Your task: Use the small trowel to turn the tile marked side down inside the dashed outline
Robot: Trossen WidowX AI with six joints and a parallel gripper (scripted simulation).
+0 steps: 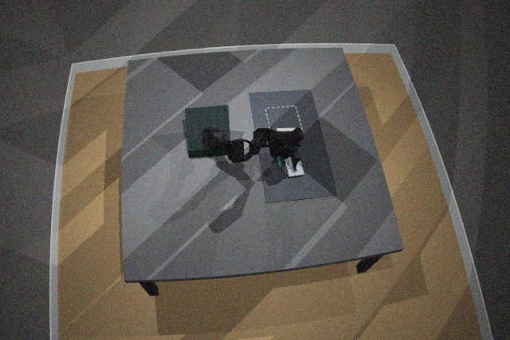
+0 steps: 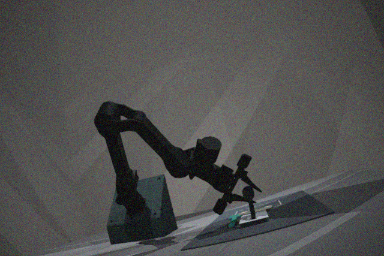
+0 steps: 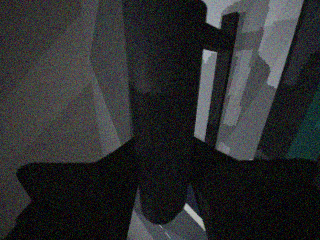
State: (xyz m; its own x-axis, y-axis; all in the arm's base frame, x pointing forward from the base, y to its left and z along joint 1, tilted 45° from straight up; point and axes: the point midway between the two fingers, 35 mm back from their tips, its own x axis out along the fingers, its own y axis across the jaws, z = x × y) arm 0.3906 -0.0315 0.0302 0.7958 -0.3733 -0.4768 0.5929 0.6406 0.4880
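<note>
Right now my gripper tip is 3 cm past the tile, 10 cm to the right of it and 5 cm above it. The rest, counted from my gripper tip: dark mat: 2 cm behind, 8 cm to the left, 7 cm below; teal T-shaped trowel: 10 cm behind, 5 cm to the left, 5 cm below.
</note>
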